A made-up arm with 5 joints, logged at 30 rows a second.
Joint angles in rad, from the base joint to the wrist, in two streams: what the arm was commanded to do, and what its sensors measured. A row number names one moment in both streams.
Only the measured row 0 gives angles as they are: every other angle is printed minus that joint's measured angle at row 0.
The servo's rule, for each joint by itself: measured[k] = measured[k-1] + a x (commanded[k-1-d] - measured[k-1]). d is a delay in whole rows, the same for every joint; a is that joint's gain. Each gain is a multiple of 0.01, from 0.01 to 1. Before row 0 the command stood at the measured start. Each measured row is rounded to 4 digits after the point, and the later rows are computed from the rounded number. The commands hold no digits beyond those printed.
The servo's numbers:
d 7
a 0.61 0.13 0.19 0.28 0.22
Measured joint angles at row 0:
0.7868 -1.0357 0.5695 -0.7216 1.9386
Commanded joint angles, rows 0 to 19:
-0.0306 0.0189 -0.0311 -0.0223 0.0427
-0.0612 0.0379 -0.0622 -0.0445 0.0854
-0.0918 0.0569 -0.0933 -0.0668 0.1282
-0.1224 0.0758 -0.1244 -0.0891 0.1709
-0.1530 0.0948 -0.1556 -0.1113 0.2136
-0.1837 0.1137 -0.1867 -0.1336 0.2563
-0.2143 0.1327 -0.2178 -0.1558 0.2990
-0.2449 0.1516 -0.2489 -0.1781 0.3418
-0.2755 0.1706 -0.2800 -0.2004 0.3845
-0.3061 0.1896 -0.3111 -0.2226 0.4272
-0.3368 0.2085 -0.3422 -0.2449 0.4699
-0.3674 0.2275 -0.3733 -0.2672 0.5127
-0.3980 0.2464 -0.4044 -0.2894 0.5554
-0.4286 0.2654 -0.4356 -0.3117 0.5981
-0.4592 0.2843 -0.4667 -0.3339 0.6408
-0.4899 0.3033 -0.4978 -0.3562 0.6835
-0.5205 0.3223 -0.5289 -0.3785 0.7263
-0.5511 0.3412 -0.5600 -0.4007 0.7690
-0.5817 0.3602 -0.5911 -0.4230 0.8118
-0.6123 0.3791 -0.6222 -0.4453 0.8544
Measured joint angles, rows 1 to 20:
0.0000 0.0000 0.0000 0.0000 0.0000
0.0000 0.0000 0.0000 0.0000 0.0000
0.0000 0.0000 0.0000 0.0000 0.0000
0.0000 0.0000 0.0000 0.0000 0.0000
0.0000 0.0000 0.0000 0.0000 0.0000
0.0000 0.0000 0.0000 0.0000 0.0000
0.0000 0.0000 0.0000 0.0000 0.0000
-0.0187 0.0025 -0.0059 -0.0062 0.0094
-0.0446 0.0071 -0.0166 -0.0169 0.0261
-0.0734 0.0136 -0.0312 -0.0309 0.0486
-0.1033 0.0217 -0.0489 -0.0472 0.0755
-0.1336 0.0312 -0.0692 -0.0651 0.1059
-0.1642 0.0419 -0.0915 -0.0843 0.1390
-0.1948 0.0537 -0.1155 -0.1043 0.1742
-0.2254 0.0664 -0.1408 -0.1250 0.2111
-0.2560 0.0799 -0.1672 -0.1461 0.2492
-0.2866 0.0942 -0.1945 -0.1675 0.2884
-0.3172 0.1091 -0.2226 -0.1892 0.3283
-0.3478 0.1245 -0.2512 -0.2110 0.3689
-0.3784 0.1403 -0.2803 -0.2330 0.4099

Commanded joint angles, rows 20 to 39:
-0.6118 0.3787 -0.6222 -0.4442 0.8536
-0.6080 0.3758 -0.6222 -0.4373 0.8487
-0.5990 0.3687 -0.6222 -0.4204 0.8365
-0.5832 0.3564 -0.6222 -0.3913 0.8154
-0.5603 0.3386 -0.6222 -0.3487 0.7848
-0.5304 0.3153 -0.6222 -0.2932 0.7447
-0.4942 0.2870 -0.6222 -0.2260 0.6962
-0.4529 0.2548 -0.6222 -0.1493 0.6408
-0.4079 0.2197 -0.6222 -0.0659 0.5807
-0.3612 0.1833 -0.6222 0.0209 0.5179
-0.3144 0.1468 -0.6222 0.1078 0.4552
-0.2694 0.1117 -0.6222 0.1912 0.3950
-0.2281 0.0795 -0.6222 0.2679 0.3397
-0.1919 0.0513 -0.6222 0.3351 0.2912
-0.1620 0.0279 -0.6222 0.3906 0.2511
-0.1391 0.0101 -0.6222 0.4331 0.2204
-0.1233 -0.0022 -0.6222 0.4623 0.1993
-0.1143 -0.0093 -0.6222 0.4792 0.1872
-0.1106 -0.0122 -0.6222 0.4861 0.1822
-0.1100 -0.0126 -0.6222 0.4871 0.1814
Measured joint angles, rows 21 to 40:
-0.4090 0.1566 -0.3098 -0.2550 0.4513
-0.4396 0.1732 -0.3396 -0.2771 0.4930
-0.4703 0.1901 -0.3697 -0.2992 0.5349
-0.5009 0.2073 -0.3999 -0.3214 0.5770
-0.5315 0.2247 -0.4303 -0.3436 0.6192
-0.5621 0.2423 -0.4609 -0.3658 0.6616
-0.5927 0.2601 -0.4915 -0.3881 0.7040
-0.6044 0.2755 -0.5163 -0.4038 0.7369
-0.6066 0.2885 -0.5364 -0.4132 0.7615
-0.6020 0.2989 -0.5527 -0.4152 0.7780
-0.5905 0.3064 -0.5659 -0.4085 0.7862
-0.5721 0.3106 -0.5766 -0.3918 0.7859
-0.5467 0.3112 -0.5853 -0.3642 0.7768
-0.5147 0.3081 -0.5923 -0.3255 0.7591
-0.4770 0.3012 -0.5980 -0.2762 0.7331
-0.4348 0.2906 -0.6026 -0.2173 0.6996
-0.3899 0.2767 -0.6063 -0.1506 0.6596
-0.3438 0.2598 -0.6093 -0.0782 0.6146
-0.2984 0.2405 -0.6118 -0.0028 0.5663
-0.2555 0.2196 -0.6138 0.0730 0.5164

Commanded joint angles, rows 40 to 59:
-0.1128 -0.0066 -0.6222 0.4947 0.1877
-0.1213 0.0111 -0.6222 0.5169 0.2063
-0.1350 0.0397 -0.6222 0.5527 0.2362
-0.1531 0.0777 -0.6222 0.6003 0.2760
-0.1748 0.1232 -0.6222 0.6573 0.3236
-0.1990 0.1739 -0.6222 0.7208 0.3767
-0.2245 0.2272 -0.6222 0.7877 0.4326
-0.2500 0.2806 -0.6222 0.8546 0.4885
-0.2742 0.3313 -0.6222 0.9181 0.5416
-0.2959 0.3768 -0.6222 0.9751 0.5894
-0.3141 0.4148 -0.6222 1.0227 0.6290
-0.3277 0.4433 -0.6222 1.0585 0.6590
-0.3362 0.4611 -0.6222 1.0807 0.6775
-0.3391 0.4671 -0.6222 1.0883 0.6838
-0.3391 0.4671 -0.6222 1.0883 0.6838
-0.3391 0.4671 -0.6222 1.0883 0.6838
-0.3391 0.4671 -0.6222 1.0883 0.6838
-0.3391 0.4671 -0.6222 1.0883 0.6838
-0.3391 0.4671 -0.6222 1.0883 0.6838
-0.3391 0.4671 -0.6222 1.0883 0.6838
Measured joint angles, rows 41 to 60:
-0.2167 0.1977 -0.6154 0.1464 0.4669
-0.1833 0.1756 -0.6167 0.2148 0.4194
-0.1563 0.1541 -0.6177 0.2759 0.3756
-0.1362 0.1338 -0.6186 0.3281 0.3368
-0.1228 0.1152 -0.6193 0.3704 0.3039
-0.1154 0.0986 -0.6199 0.4028 0.2771
-0.1121 0.0841 -0.6203 0.4264 0.2560
-0.1125 0.0723 -0.6207 0.4455 0.2410
-0.1179 0.0643 -0.6210 0.4655 0.2334
-0.1283 0.0611 -0.6212 0.4899 0.2340
-0.1434 0.0633 -0.6214 0.5208 0.2432
-0.1626 0.0711 -0.6216 0.5590 0.2609
-0.1848 0.0845 -0.6217 0.6043 0.2864
-0.2090 0.1031 -0.6218 0.6557 0.3186
-0.2340 0.1262 -0.6219 0.7114 0.3560
-0.2585 0.1529 -0.6220 0.7693 0.3968
-0.2813 0.1820 -0.6220 0.8269 0.4392
-0.3013 0.2123 -0.6220 0.8817 0.4810
-0.3174 0.2423 -0.6220 0.9312 0.5202
-0.3289 0.2707 -0.6220 0.9731 0.5548

